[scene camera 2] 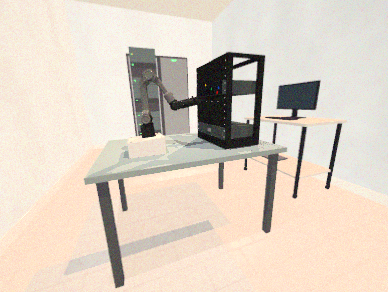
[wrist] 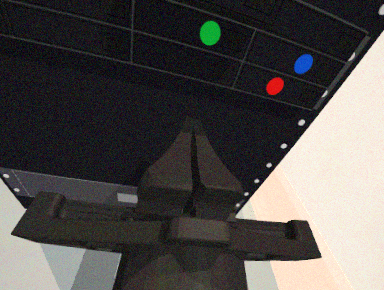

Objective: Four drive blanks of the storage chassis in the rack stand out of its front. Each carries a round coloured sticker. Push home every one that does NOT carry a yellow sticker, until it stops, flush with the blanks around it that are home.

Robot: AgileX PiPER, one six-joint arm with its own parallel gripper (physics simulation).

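The black rack (scene camera 2: 258, 100) holds the storage chassis, whose grey edge (wrist: 342, 74) shows at the upper right of the wrist view. Round stickers mark blanks: green (scene camera 2: 211, 88) (wrist: 210, 33), blue (scene camera 2: 218, 87) (wrist: 303, 63) and red (scene camera 2: 217, 92) (wrist: 275, 86). The yellow sticker (scene camera 2: 205, 85) shows in the scene view, left of the green one. The green, blue and red blanks look about level with their neighbours, but the dark picture hides small steps. My gripper (scene camera 2: 199, 101) (wrist: 190, 127) is shut and empty, tips in front of the dark panel below the chassis.
A grey unit (scene camera 2: 212, 130) (wrist: 75, 185) sits low in the rack. The rack and the arm's white base (scene camera 2: 146, 146) stand on the table (scene camera 2: 107, 159). A monitor (scene camera 2: 298, 95) stands on a side desk (scene camera 2: 325, 121) at the right. Server cabinets (scene camera 2: 173, 95) stand behind.
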